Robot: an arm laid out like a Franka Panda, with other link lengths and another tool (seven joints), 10 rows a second.
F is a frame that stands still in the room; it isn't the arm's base.
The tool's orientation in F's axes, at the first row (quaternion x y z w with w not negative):
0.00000 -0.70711 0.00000 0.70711
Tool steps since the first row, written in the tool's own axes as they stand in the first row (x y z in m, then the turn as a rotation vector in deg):
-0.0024 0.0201 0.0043 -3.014 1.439 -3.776
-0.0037 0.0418 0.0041 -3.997 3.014 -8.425
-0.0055 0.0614 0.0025 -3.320 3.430 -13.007
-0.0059 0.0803 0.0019 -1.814 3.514 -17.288
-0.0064 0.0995 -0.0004 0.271 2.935 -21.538
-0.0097 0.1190 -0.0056 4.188 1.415 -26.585
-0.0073 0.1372 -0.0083 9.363 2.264 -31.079
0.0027 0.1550 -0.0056 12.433 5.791 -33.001
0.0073 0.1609 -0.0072 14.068 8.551 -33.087
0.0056 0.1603 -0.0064 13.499 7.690 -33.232
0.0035 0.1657 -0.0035 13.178 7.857 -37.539
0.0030 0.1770 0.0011 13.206 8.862 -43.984
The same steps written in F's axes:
-0.0043 0.0201 -0.0024 3.776 1.439 -3.014
-0.0041 0.0418 -0.0037 8.425 3.014 -3.997
-0.0025 0.0614 -0.0055 13.007 3.430 -3.320
-0.0019 0.0803 -0.0059 17.288 3.514 -1.814
0.0004 0.0995 -0.0064 21.538 2.935 0.271
0.0056 0.1190 -0.0097 26.585 1.415 4.188
0.0083 0.1372 -0.0073 31.079 2.264 9.363
0.0056 0.1550 0.0027 33.001 5.791 12.433
0.0072 0.1609 0.0073 33.087 8.551 14.068
0.0064 0.1603 0.0056 33.232 7.690 13.499
0.0035 0.1657 0.0035 37.539 7.857 13.178
-0.0011 0.1770 0.0030 43.984 8.862 13.206

